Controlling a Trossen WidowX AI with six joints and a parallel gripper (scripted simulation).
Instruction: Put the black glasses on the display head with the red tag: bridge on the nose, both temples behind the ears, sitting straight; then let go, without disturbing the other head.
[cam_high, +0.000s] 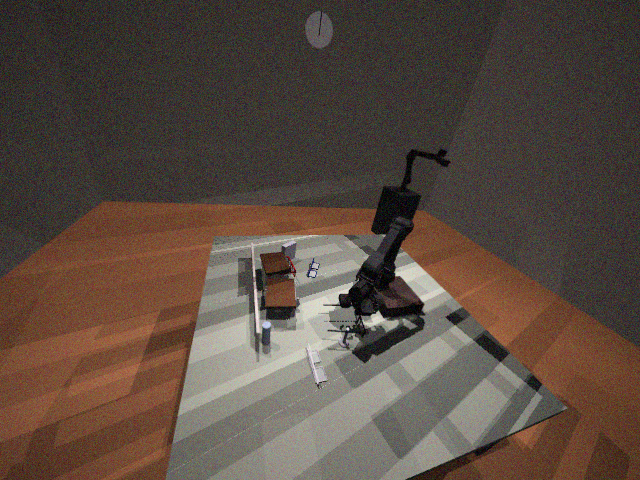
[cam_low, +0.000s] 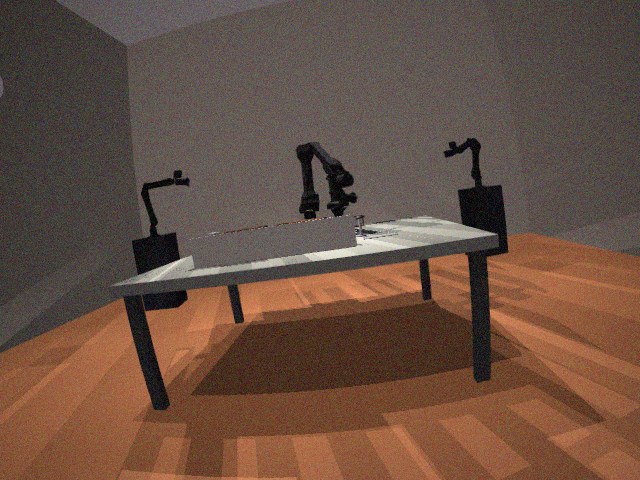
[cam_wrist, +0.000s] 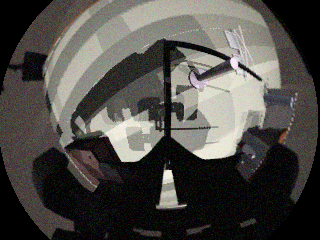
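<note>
Right now my gripper tip is 60 mm short of the glasses, 10 mm to the right of it and 10 mm below it. Also, from my gripper tip: head: 270 mm ahead, 170 mm to the right; then white panel: 380 mm ahead, 290 mm to the right; then stand: 90 mm ahead, 70 mm to the left, 30 mm below.
</note>
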